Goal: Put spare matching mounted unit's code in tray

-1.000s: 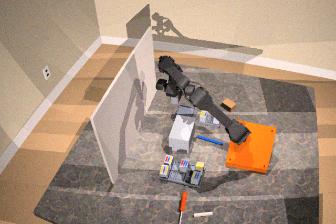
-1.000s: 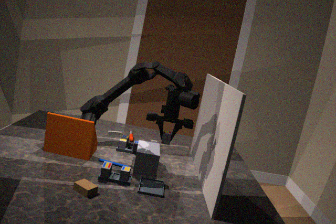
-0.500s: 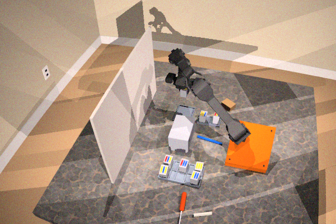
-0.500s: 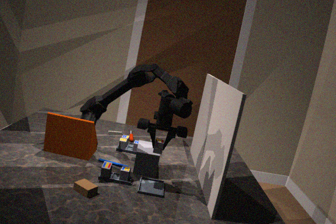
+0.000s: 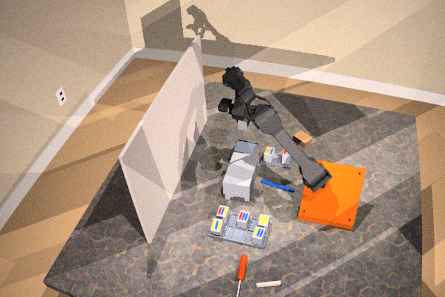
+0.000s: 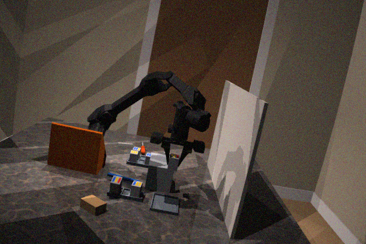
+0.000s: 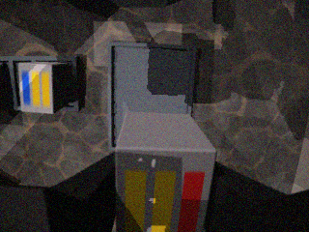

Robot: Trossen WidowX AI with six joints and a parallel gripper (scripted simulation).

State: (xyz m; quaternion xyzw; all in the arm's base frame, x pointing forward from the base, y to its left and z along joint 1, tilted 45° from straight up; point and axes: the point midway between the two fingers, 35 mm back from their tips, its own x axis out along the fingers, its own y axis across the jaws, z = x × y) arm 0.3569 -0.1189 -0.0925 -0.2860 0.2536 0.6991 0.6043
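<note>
My gripper tip is 150 mm above the shallow grey tray. Round my gripper tip: rack: 150 mm below, 150 mm behind; then grey spare: 20 mm above; then white mounted unit: 190 mm to the left, 100 mm below, 60 mm behind.
</note>
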